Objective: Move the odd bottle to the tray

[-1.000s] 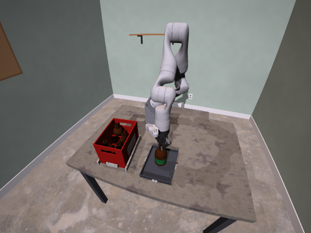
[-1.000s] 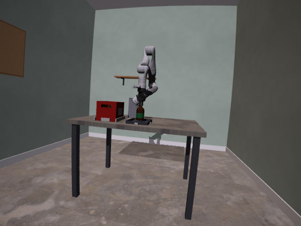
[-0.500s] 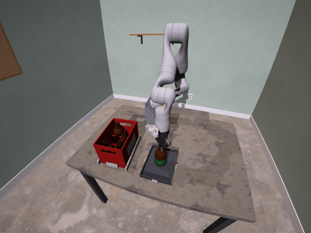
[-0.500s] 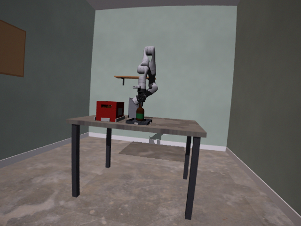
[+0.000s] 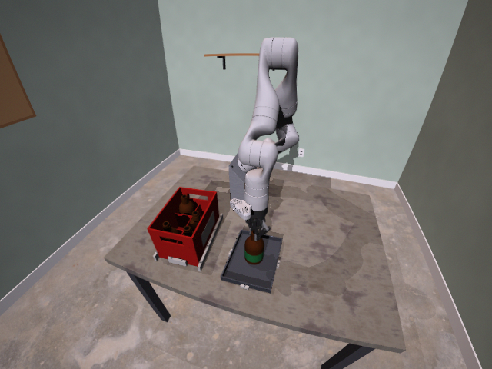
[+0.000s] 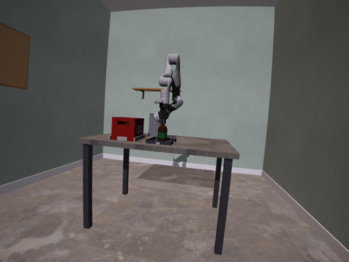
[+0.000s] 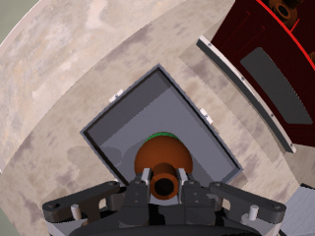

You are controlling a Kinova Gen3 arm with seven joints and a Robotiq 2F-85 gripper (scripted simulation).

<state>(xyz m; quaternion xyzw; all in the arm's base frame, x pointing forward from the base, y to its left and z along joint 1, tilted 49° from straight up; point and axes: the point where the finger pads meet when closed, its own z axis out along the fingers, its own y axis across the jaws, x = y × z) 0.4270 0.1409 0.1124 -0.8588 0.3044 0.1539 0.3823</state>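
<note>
Right now the dark tray is 15 cm below my hand. Also, from my hand: crate: 30 cm to the right, 8 cm below, 3 cm behind.
</note>
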